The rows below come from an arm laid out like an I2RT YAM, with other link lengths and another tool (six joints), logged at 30 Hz.
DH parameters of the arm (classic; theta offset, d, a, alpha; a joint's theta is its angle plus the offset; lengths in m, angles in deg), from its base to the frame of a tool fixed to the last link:
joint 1: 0 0.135 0.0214 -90
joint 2: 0 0 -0.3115 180
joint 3: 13.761 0 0.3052 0
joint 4: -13.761 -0.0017 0.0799 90
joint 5: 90 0.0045 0 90
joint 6: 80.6 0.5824 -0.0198 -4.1
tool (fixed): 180 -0.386 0 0
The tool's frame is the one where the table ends.
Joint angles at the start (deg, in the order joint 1, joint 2, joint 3, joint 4, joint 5, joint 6):
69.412 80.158 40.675 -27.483 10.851 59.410
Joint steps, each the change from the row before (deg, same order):
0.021 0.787 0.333 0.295 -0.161 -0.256
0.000 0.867 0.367 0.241 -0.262 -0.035
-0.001 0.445 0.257 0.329 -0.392 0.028
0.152 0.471 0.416 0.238 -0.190 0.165
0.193 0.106 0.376 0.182 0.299 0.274
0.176 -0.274 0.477 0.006 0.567 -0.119
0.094 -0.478 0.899 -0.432 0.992 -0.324
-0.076 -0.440 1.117 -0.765 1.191 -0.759
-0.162 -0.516 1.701 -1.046 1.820 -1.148
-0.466 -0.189 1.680 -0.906 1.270 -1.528
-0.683 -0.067 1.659 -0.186 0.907 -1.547
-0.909 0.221 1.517 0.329 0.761 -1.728
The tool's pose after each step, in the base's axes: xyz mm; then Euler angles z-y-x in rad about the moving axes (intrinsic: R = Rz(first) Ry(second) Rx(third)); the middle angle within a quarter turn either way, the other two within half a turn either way. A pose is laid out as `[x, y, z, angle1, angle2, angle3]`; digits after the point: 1 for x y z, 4 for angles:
[181.9, 293.4, 56.3, 0.2652, -0.3915, -2.8671]
[182.0, 296.0, 54.0, 0.2681, -0.3856, -2.8686]
[181.8, 299.0, 53.2, 0.2679, -0.3818, -2.8623]
[181.5, 302.7, 53.3, 0.2671, -0.3806, -2.8565]
[182.4, 305.7, 55.7, 0.2619, -0.3881, -2.8506]
[184.4, 308.8, 61.0, 0.2608, -0.4035, -2.8454]
[188.4, 312.1, 70.1, 0.2593, -0.4271, -2.8429]
[193.9, 314.3, 80.4, 0.2630, -0.4534, -2.8484]
[202.5, 317.3, 95.7, 0.2679, -0.4927, -2.8581]
[211.2, 320.0, 108.9, 0.2783, -0.5239, -2.8704]
[221.0, 324.6, 122.4, 0.2818, -0.5566, -2.8710]
[232.2, 329.2, 134.2, 0.2845, -0.5890, -2.8718]

